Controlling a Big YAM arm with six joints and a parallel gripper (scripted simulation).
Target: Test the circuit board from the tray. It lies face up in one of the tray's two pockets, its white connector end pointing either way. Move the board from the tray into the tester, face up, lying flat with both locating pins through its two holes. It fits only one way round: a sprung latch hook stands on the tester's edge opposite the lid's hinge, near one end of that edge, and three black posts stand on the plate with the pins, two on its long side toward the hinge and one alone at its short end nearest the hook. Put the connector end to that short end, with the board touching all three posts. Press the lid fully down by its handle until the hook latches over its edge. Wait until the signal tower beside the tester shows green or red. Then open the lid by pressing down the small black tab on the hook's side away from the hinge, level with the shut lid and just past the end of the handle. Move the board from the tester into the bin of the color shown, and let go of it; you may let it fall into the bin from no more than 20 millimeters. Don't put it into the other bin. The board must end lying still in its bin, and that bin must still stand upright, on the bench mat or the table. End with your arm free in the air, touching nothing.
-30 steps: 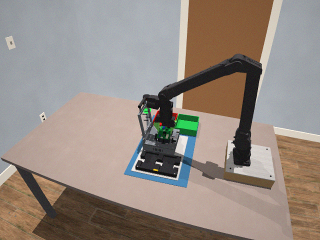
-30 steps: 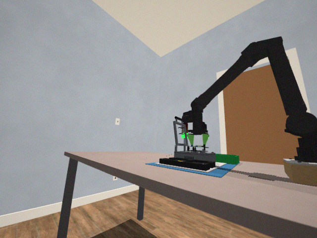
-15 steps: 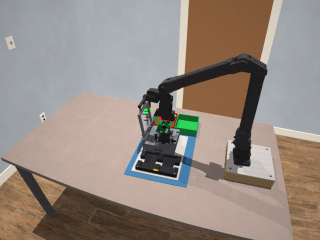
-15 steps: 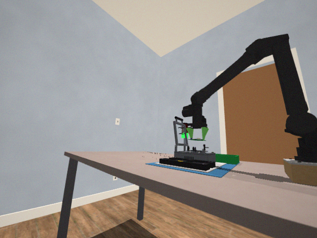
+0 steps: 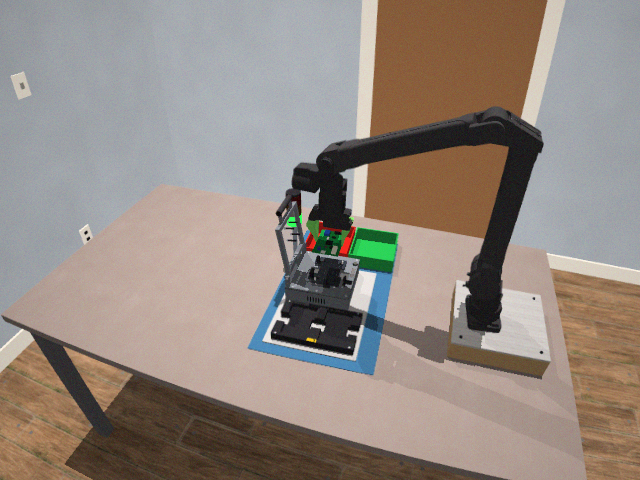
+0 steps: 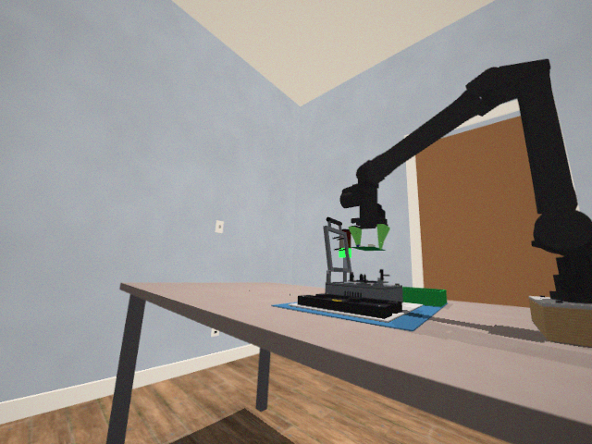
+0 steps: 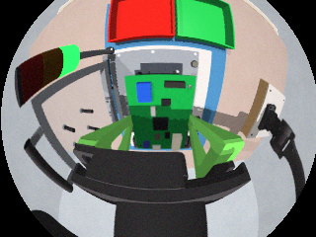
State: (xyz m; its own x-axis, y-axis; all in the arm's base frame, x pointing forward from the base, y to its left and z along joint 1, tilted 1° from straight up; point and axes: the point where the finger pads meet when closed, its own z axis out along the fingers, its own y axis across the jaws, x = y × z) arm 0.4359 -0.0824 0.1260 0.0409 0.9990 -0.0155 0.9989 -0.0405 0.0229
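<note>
Now: the green bin 110 mm behind my hand, 190 mm to the right of it and 160 mm below it. The rest, counted from my hand: tester plate 10 mm to the left, 100 mm below; green circuit board right at my hand; tester lid 110 mm ahead, 10 mm above.
</note>
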